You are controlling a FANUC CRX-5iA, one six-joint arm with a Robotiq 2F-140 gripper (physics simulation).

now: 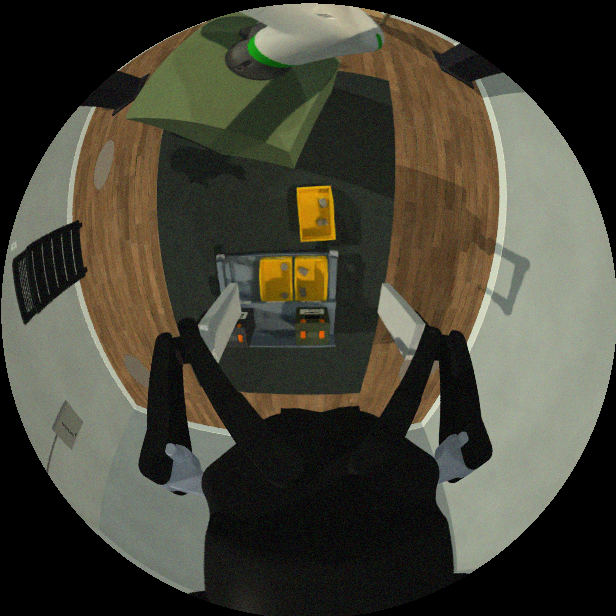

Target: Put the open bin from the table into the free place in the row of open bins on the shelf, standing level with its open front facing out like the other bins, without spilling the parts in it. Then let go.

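Observation:
I look straight down from high above. A yellow open bin (316, 213) with two small grey parts in it stands alone on the dark table, beyond the shelf. The grey shelf (276, 298) holds two yellow bins (293, 278) side by side at its right and middle; the place at the left of that row (238, 279) is free. My gripper (310, 324) is open and empty, its pale fingertips spread wide, high above the shelf's near side.
Two dark green boxes with orange marks (313, 330) sit on the shelf's lower level. A large green block (235, 103) carries the robot's base at the far end of the table. Wooden floor and pale walls surround the table.

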